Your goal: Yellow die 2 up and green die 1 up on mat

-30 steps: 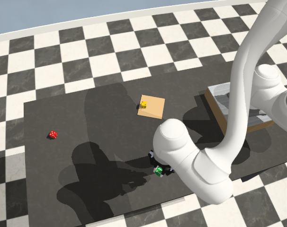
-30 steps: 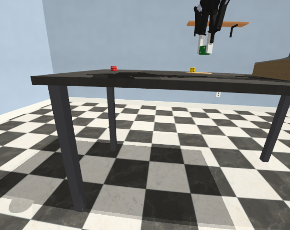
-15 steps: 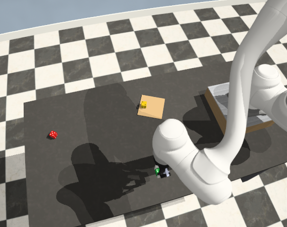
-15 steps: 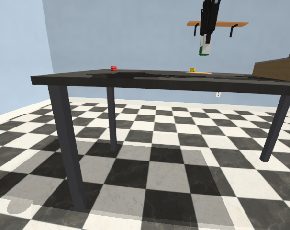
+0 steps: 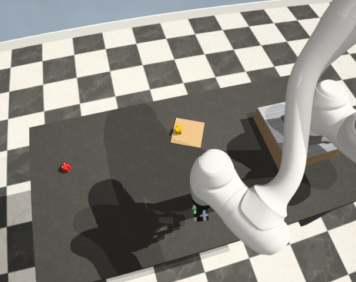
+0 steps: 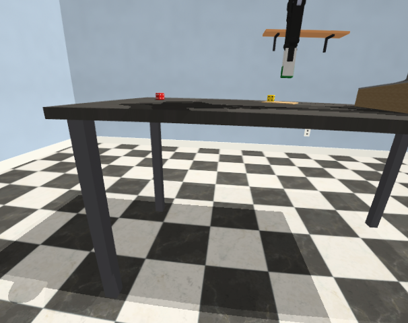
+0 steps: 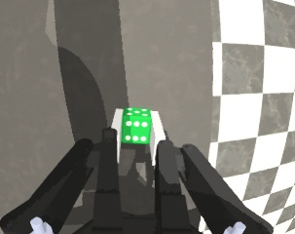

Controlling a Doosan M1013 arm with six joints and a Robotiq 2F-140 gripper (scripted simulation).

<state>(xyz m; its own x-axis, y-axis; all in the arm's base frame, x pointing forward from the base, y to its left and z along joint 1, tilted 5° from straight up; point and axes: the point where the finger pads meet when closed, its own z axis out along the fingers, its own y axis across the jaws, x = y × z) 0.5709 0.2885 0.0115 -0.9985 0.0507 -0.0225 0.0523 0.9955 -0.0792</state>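
Right now my hand is 2 cm above the green die. Round my hand: tan mat (41 cm to the right, 12 cm below, 5 cm behind); yellow die (42 cm to the right, 10 cm below, 1 cm behind); red die (51 cm ahead, 31 cm to the right, 11 cm below).
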